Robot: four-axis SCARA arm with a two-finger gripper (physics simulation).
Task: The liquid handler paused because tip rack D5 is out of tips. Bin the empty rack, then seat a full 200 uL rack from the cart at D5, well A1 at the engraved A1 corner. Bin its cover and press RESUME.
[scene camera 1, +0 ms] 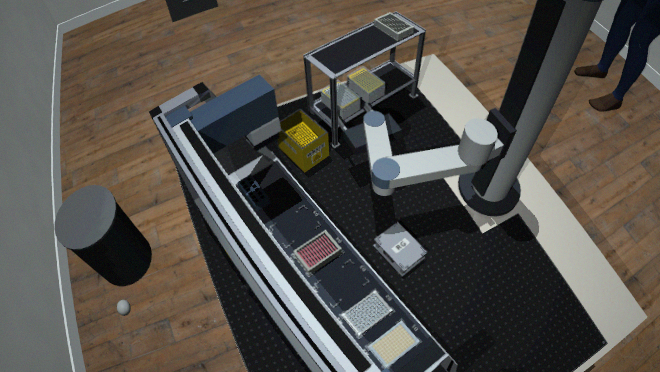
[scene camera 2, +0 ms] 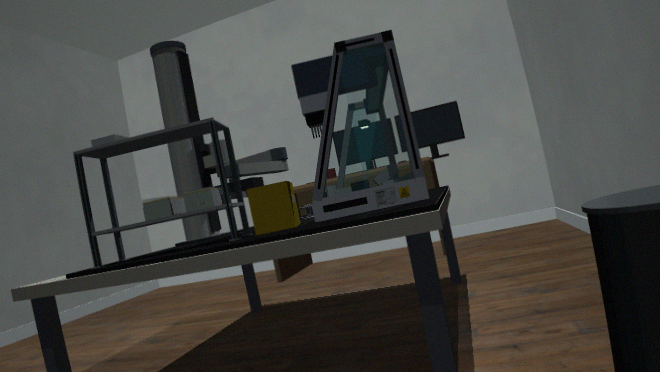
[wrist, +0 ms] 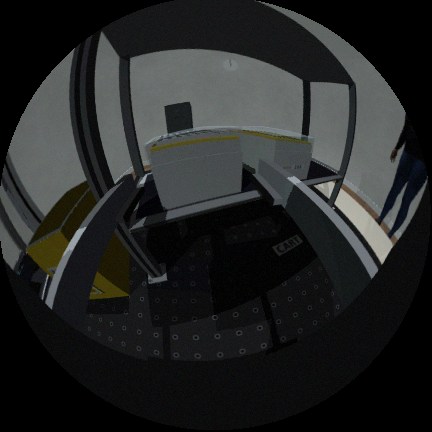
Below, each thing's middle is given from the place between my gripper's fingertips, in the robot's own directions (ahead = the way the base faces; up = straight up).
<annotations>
My hand is 20 cm short of the yellow WASTE bin (scene camera 2: 273,207) and 7 cm above it. Also, from my hand: grey box marked RG (scene camera 1: 400,245) (53 cm to the left, 9 cm below, 8 cm ahead); then tan rack (scene camera 1: 397,341) (80 cm to the left, 26 cm ahead, 7 cm below).
</annotations>
